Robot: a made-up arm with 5 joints.
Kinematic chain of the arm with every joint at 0, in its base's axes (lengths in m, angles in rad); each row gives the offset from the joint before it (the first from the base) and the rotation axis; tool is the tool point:
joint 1: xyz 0 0 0.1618 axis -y
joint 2: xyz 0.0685 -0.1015 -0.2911 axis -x
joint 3: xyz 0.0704 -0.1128 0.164 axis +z
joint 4: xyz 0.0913 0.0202 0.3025 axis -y
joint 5: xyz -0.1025 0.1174 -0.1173 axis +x
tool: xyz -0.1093 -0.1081 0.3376
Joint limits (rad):
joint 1: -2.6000..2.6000
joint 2: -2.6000..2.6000
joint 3: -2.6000..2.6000
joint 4: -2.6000..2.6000
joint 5: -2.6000..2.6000
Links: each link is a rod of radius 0.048 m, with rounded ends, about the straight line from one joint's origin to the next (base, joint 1, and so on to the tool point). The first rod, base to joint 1, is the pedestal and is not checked.
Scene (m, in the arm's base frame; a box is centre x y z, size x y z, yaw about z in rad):
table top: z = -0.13
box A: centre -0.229 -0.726 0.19 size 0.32 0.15 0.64 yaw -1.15
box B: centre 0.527 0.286 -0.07 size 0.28 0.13 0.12 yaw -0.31
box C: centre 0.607 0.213 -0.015 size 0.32 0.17 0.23 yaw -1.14
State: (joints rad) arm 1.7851 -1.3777 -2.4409 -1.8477 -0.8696
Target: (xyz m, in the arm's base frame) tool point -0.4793 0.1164 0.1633
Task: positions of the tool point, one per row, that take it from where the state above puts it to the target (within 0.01 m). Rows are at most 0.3 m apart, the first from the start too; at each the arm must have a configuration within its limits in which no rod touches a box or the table.
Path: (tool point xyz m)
1: 0.4964 -0.9531 0.3646
2: 0.2843 -0.9785 0.4081
3: 0.1429 -0.8972 0.5223
4: -0.0200 -0.7945 0.5734
5: -0.1510 -0.6328 0.6405
6: -0.2261 -0.4170 0.7061
7: -0.2282 -0.1656 0.7463
8: -0.1535 0.0903 0.7369
9: -0.3617 0.1239 0.5982
10: -0.4776 0.1279 0.3855
11: -0.4793 0.1164 0.1633

